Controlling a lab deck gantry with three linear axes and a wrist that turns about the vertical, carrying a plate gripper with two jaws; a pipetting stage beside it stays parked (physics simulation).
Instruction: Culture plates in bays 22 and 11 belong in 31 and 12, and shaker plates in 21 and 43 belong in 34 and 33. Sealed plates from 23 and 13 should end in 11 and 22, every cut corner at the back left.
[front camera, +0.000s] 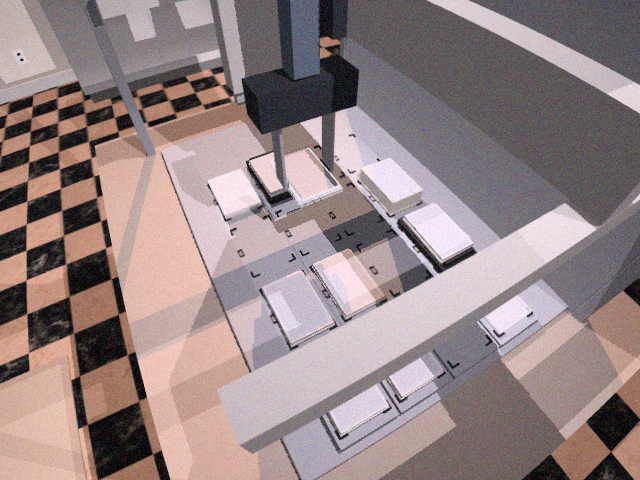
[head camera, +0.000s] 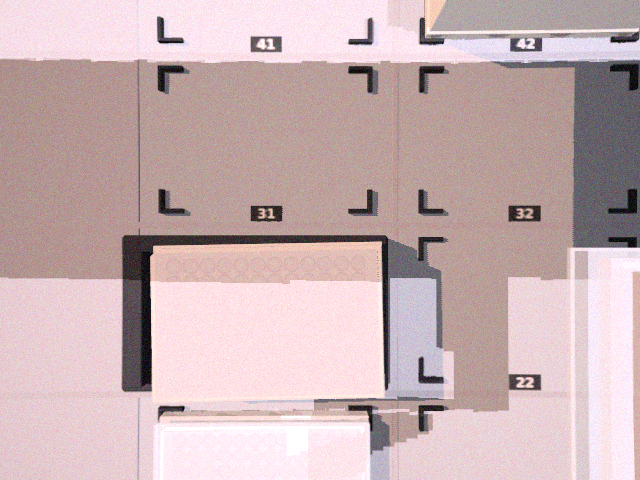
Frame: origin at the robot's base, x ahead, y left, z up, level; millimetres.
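Seen in the pictures: gripper, fingertip midpoint: (front camera: 305, 174); robot's base, origin of the base link: (front camera: 209, 185).
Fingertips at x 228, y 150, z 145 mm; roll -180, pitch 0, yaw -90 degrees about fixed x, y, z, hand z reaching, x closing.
Pixels of each thing's top centre, then the offset from my fingertips to it. "spot": a spot on its surface instead.
- clear-walled culture plate, middle of its top: (front camera: 305, 172) dx +0, dy +0, dz +6 mm
- bay 11 culture plate, middle of its top: (front camera: 233, 190) dx -164, dy -107, dz -129 mm
- bay 21 shaker plate, middle of its top: (head camera: 267, 323) (front camera: 275, 169) dx -158, dy +0, dz -109 mm
- bay 23, surface spot: (front camera: 348, 284) spot: dx +174, dy -4, dz -131 mm
- bay 13, surface spot: (front camera: 299, 307) spot: dx +173, dy -105, dz -131 mm
- Bay 31, surface spot: (head camera: 266, 139) spot: dx -164, dy +108, dz -145 mm
- tall plate, middle of its top: (front camera: 391, 178) dx +0, dy +214, dz -103 mm
My gripper (front camera: 306, 180) is shut on a clear-walled culture plate (front camera: 313, 173) (head camera: 578, 361), held level and raised near bay 22; in the head view its left part shows at the right edge. The bay 11 culture plate (front camera: 235, 191) (head camera: 248, 457) is white. The bay 21 shaker plate (front camera: 264, 173) (head camera: 268, 335) sits in a black nest. The other shaker plate (front camera: 439, 229), in bay 43, also has a black nest. Sealed plates stand in bay 23 (front camera: 348, 284) and bay 13 (front camera: 299, 307). Bay 31 (head camera: 266, 139) holds no plate. Cut corners cannot be made out.
A tall plate (front camera: 391, 180) (head camera: 532, 18) stands in bay 42. More plates (front camera: 359, 410) (front camera: 415, 376) (front camera: 509, 315) stand beyond a thick pale beam (front camera: 413, 310) that crosses the front of the deck. A dark wall (front camera: 465, 103) runs along the right side.
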